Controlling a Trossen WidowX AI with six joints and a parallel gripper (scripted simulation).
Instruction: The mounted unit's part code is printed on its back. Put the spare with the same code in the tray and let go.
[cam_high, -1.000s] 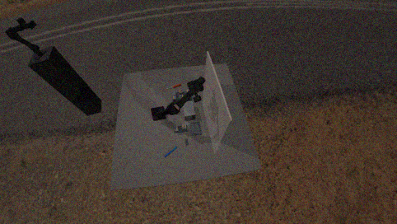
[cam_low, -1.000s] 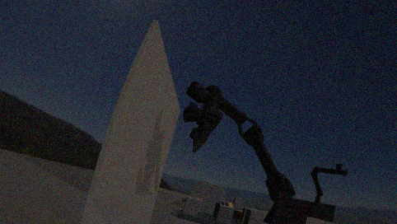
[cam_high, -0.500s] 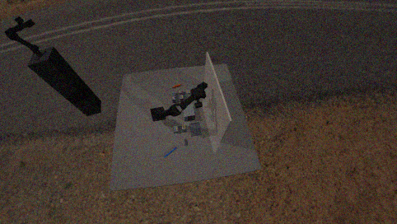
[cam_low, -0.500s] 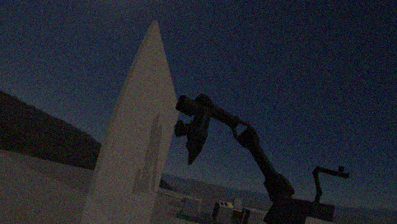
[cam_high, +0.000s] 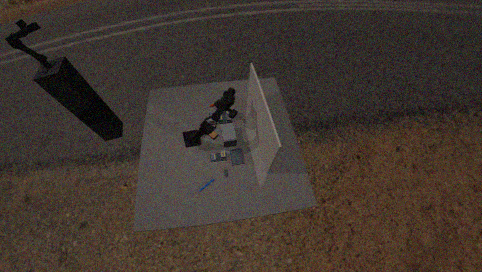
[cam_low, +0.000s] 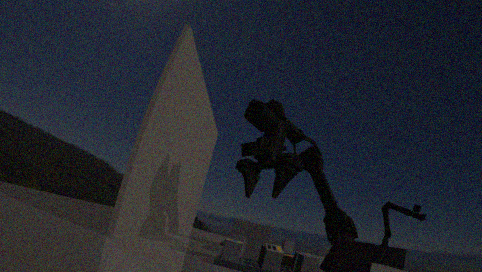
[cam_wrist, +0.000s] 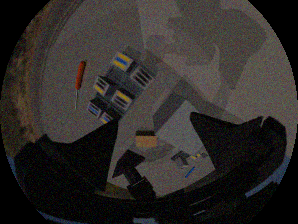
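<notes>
The tray lies 300 mm to the right of my gripper tip and 160 mm below it. Also, from my gripper tip: blue pen 450 mm to the right, 280 mm behind, 160 mm below; then white upright panel 220 mm ahead, 150 mm to the right, 60 mm above.
</notes>
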